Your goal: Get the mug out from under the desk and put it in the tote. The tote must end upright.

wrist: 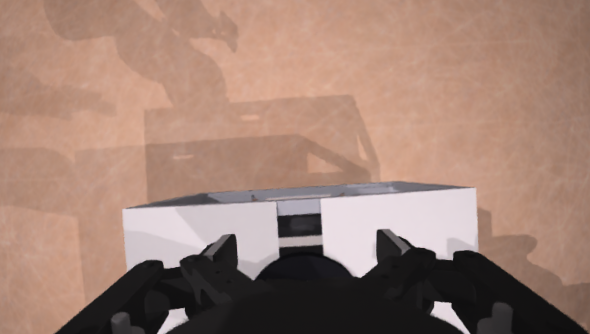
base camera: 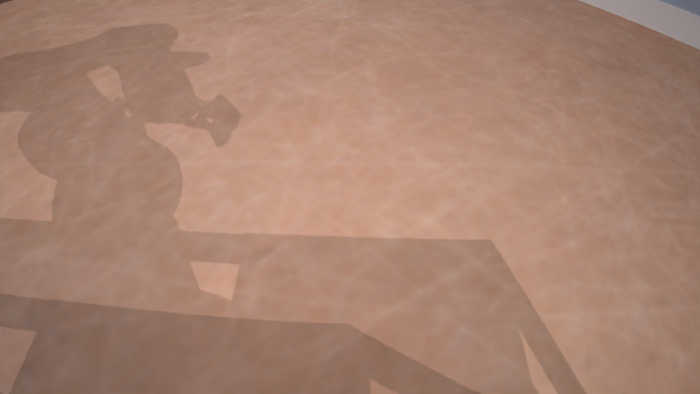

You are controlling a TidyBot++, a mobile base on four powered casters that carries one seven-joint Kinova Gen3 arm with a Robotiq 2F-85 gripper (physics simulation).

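Places are measured from the arm's base along level axes (x ahead, y left, z up), in centimetres.
Where they show: gripper, fingertip midpoint: (wrist: 306, 247).
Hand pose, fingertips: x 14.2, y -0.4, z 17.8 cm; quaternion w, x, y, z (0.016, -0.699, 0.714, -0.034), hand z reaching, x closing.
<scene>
After its pixels a point has its place.
My gripper (wrist: 306, 247) @(y -0.4, x 14.2, z 17.8 cm) is open in the wrist view, its two black fingers wide apart with nothing between them. It is above the white top of the robot's own base (wrist: 400, 225) @(y -13.7, x 10.7, z -1.4 cm). The mug, the desk and the tote do not show in either view.
Tan floor (base camera: 375, 125) @(y -4.9, x 60.9, z -39.6 cm) (wrist: 400, 75) @(y -31.8, x 45.1, z -39.6 cm) lies ahead of the base, with shadows of the arm and base across it at the left and near side. A pale wall strip (base camera: 645, 20) @(y -93.4, x 127.8, z -37.8 cm) runs along the floor's edge at the far right of the base camera view.
</scene>
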